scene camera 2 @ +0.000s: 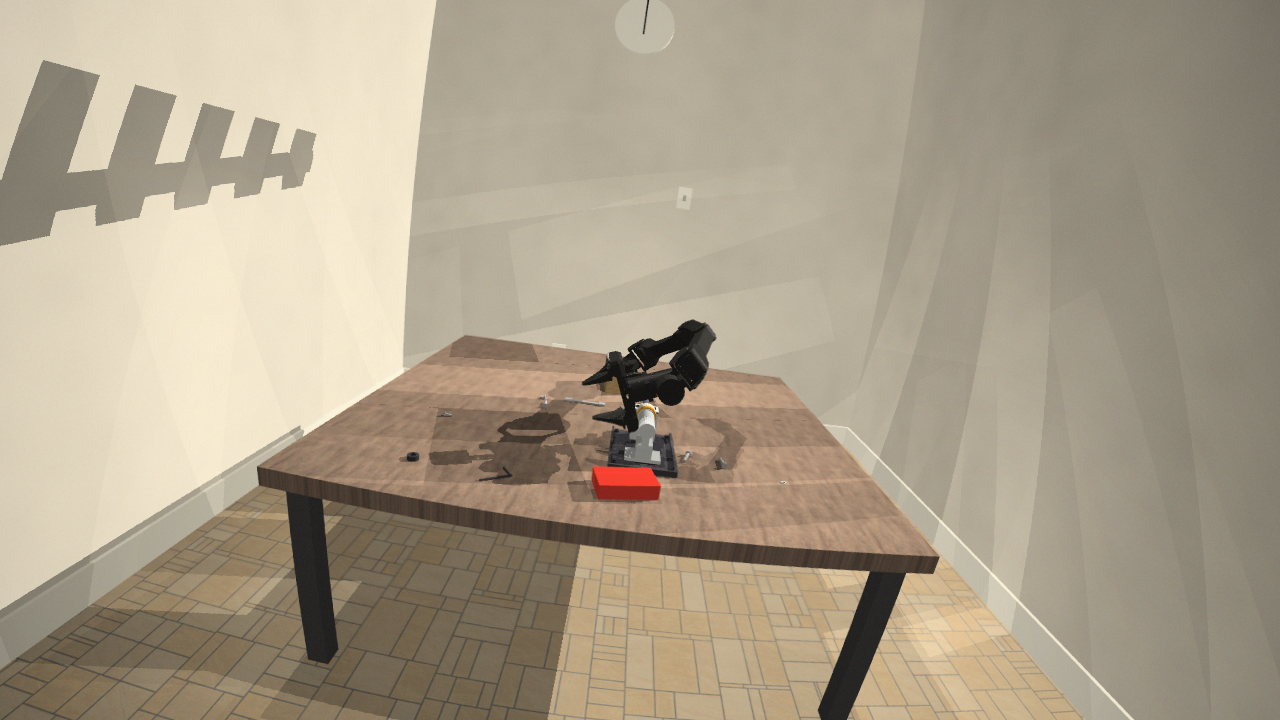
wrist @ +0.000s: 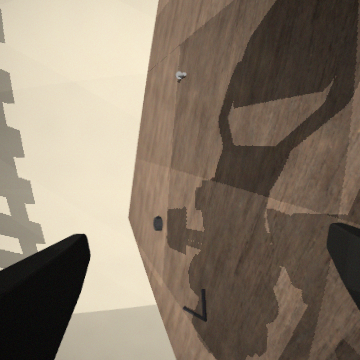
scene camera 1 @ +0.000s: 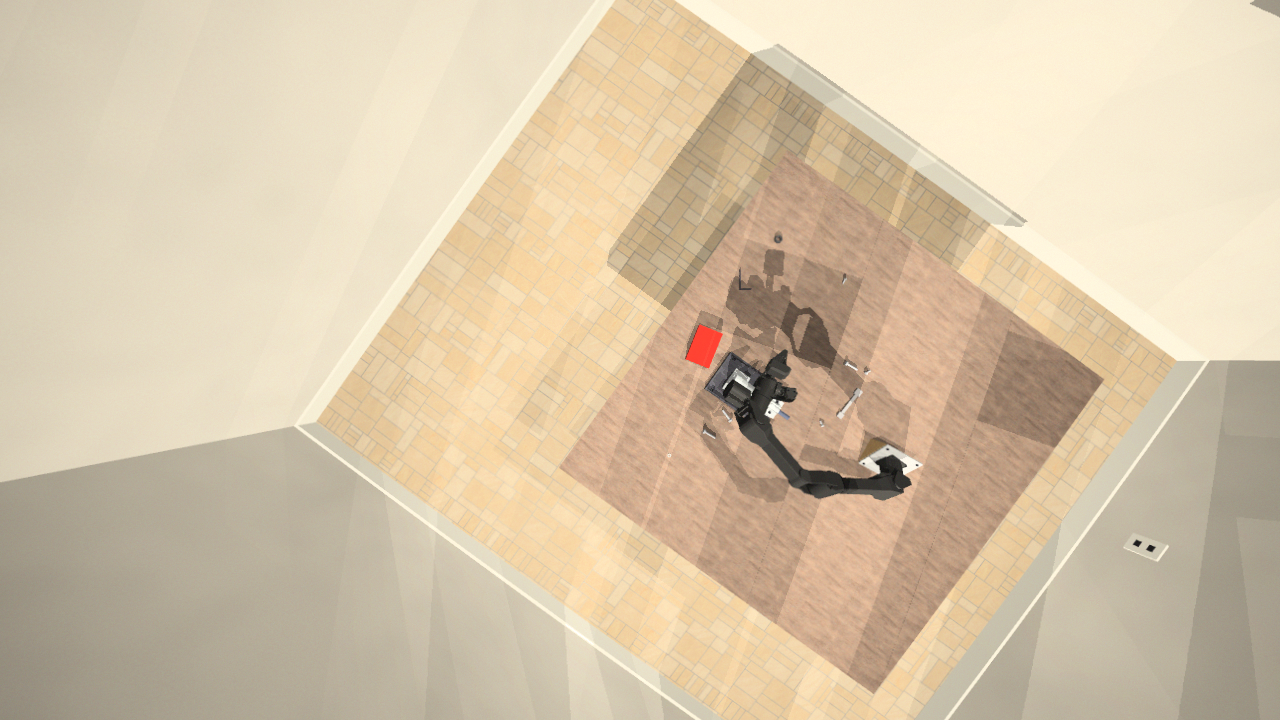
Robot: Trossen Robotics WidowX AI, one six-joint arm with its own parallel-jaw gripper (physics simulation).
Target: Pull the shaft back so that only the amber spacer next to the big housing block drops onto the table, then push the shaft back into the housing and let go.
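Frame: origin at the arm's base, x ahead, y left, z up, level; millimetres.
Seen in the pictures: gripper, fingertip midpoint: (scene camera 2: pixel 587 401) (wrist: pixel 208 240) (scene camera 1: pixel 781 356); arm's base, link origin: (scene camera 1: pixel 890 463).
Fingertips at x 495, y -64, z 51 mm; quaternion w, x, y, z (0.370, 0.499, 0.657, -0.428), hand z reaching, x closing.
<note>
Offsets run from my fingertips to a thing's top centre. "spot": to the spot under its first point. Level surfaces: height alone.
A grey-white housing block (scene camera 1: pixel 737 379) (scene camera 2: pixel 640 454) stands in a dark tray (scene camera 1: pixel 721 372) (scene camera 2: pixel 667 467), partly hidden by the arm. A pale cylindrical part @[dx -30, dy +140, dz -4 mm] (scene camera 2: pixel 645 421) rises above it in the second scene view, with a small amber ring @[spot: dx -26, dy +146, dz -6 mm] (scene camera 2: pixel 650 408) near its top, close under the arm. A thin bluish rod @[dx -50, dy +139, dz -20 mm] (scene camera 1: pixel 784 414) sticks out beside a small white part @[spot: dx -100, dy +143, dz -22 mm] (scene camera 1: pixel 773 409) in the first scene view. I cannot make out how the shaft and spacers sit. My gripper (scene camera 1: pixel 789 377) (scene camera 2: pixel 591 400) (wrist: pixel 208 240) is wide open and empty, above the table beside the assembly. The housing does not show in the wrist view.
A red block @[dx +201, dy +104, dz -77 mm] (scene camera 1: pixel 704 346) (scene camera 2: pixel 625 483) lies beside the tray. A black ring @[dx +205, dy -328, dz -97 mm] (scene camera 1: pixel 777 238) (scene camera 2: pixel 412 456) (wrist: pixel 158 223), a hex key @[dx +217, dy -157, dz -103 mm] (scene camera 1: pixel 742 287) (wrist: pixel 204 306), a wrench @[dx -301, dy -24, dz -99 mm] (scene camera 1: pixel 849 402) (scene camera 2: pixel 585 402) and several screws lie on the table @[dz -107 mm] (scene camera 1: pixel 832 573) (scene camera 2: pixel 769 523).
</note>
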